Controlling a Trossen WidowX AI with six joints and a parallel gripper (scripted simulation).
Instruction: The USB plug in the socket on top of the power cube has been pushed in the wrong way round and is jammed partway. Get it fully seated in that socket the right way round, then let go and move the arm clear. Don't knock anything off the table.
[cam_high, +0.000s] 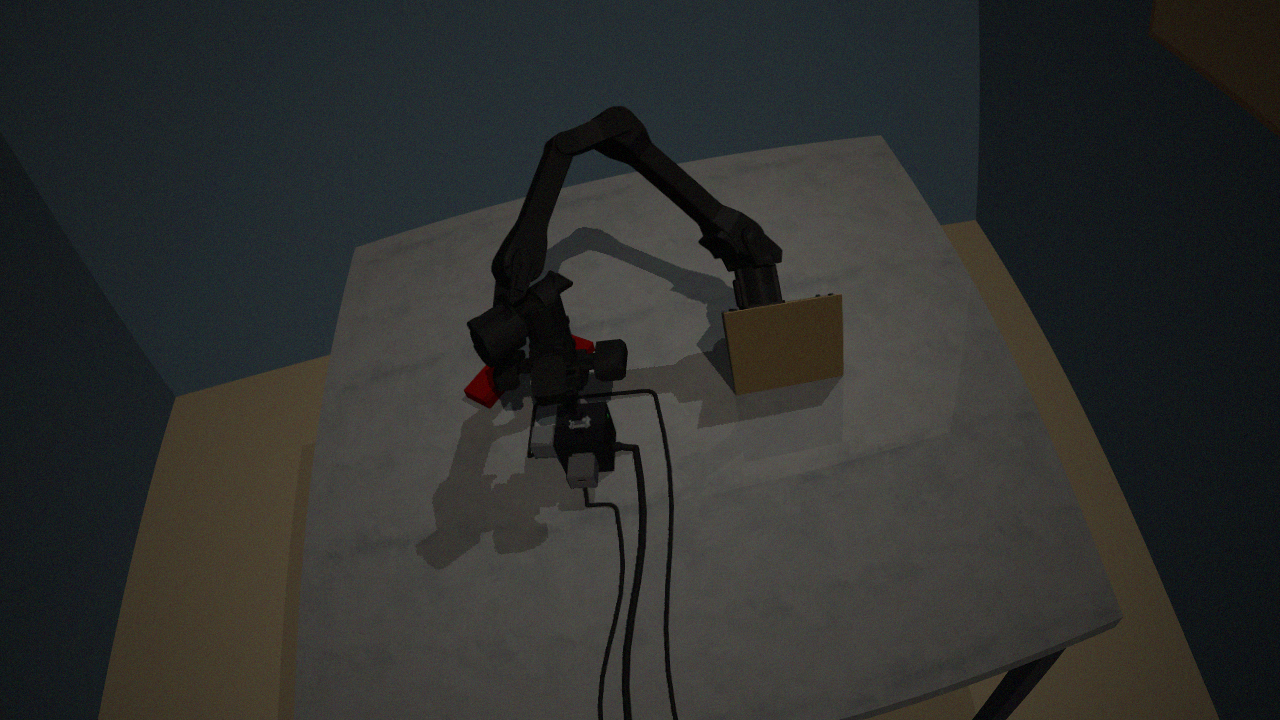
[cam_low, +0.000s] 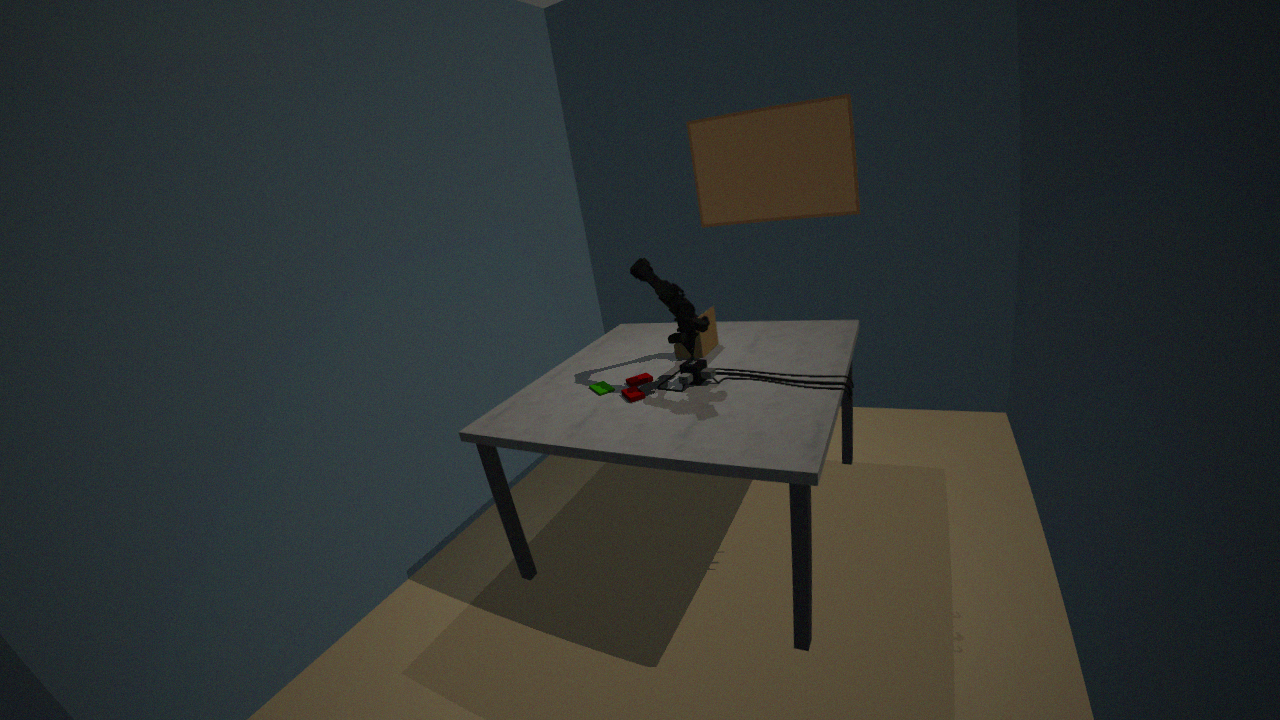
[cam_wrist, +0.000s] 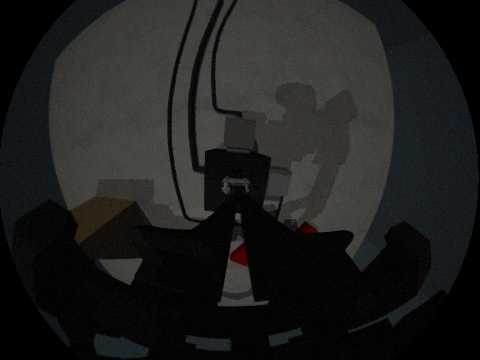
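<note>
Right now the socket is 50 mm below my gripper tip. From my gripper tip the other things lie so: USB plug (20 mm below); green block (110 mm ahead, 360 mm to the right, 110 mm below).
</note>
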